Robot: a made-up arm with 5 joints.
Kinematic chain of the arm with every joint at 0, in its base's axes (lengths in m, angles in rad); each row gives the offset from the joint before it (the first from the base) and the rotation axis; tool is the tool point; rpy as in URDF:
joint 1: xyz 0 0 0.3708 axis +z
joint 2: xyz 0 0 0 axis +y
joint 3: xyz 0.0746 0 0.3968 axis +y
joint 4: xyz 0.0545 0 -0.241 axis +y
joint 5: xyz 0.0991 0 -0.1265 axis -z
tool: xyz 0 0 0 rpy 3.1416 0 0
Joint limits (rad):
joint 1: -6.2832..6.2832
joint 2: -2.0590..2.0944
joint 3: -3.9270..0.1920
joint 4: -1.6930..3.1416
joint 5: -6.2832..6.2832
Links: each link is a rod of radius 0.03 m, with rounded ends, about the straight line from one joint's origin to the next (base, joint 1, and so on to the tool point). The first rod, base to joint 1, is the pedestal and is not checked.
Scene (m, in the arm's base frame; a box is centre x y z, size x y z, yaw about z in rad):
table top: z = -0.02
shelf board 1: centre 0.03 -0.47 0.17 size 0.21 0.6 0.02 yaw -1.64
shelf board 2: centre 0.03 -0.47 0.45 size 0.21 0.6 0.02 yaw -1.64
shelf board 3: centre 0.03 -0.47 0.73 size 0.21 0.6 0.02 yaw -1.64
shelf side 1: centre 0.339 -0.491 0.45 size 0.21 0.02 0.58 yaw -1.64
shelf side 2: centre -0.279 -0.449 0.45 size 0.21 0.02 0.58 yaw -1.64
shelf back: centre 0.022 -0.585 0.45 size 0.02 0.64 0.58 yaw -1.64
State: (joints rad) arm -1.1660 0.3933 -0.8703 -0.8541 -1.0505
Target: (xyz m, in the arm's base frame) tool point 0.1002 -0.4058 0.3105
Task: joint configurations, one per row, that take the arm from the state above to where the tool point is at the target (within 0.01 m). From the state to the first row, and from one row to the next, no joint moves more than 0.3 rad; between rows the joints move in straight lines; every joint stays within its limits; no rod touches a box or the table.
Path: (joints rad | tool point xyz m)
1: -1.0614 0.2566 -0.6611 -0.8604 -1.0505 | 0.2284 -0.4088 0.5920
2: -0.9569 0.1200 -0.4519 -0.8667 -1.0505 | 0.2336 -0.3315 0.5920
3: -0.8523 -0.0167 -0.2427 -0.8731 -1.0505 | 0.2232 -0.2552 0.5859
4: -1.0149 0.2729 -0.1086 -0.7359 -1.0505 | 0.1820 -0.2930 0.4334
5: -1.1774 0.5625 0.0254 -0.5988 -1.0505 | 0.1100 -0.2650 0.3105
6: -1.2531 0.6102 -0.1614 -0.6378 -1.0505 | 0.1106 -0.3364 0.3068
7: -1.3287 0.6579 -0.3481 -0.6767 -1.0505 | 0.1002 -0.4058 0.3105

